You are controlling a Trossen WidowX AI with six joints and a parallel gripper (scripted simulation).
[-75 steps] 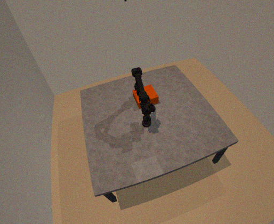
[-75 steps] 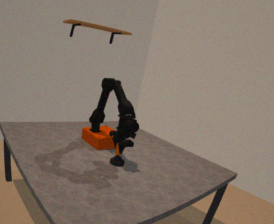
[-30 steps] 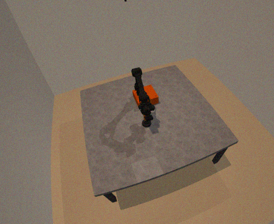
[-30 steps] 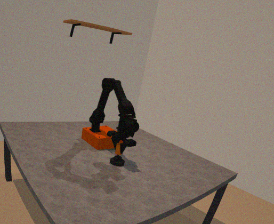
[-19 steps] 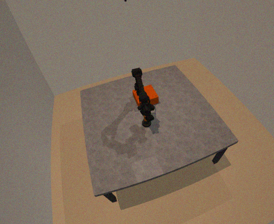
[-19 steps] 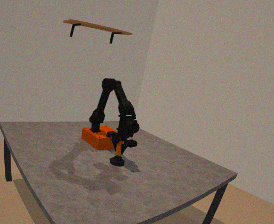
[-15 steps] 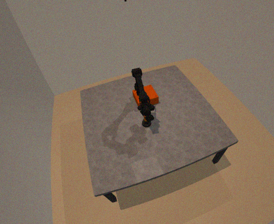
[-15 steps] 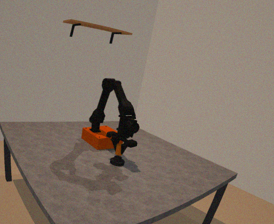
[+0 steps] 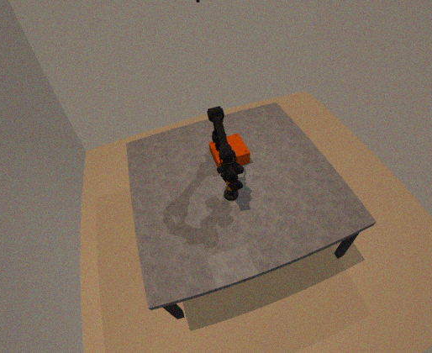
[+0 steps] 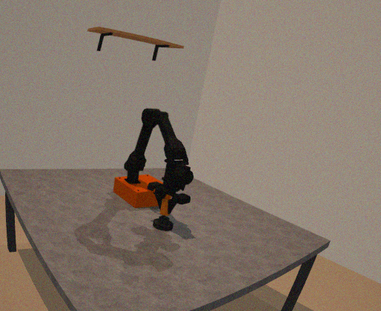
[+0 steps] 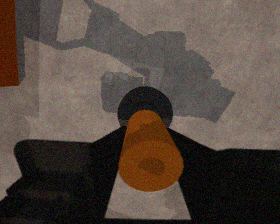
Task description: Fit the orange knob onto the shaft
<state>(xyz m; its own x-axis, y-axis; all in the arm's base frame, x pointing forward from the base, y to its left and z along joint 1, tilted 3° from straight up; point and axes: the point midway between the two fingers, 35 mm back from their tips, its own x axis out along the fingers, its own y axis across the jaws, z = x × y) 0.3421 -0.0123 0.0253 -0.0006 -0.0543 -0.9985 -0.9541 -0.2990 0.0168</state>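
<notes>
The orange knob lies 20 mm above my gripper tip. The rest, counted from my gripper tip: dark round pedestal 40 mm below.
</notes>
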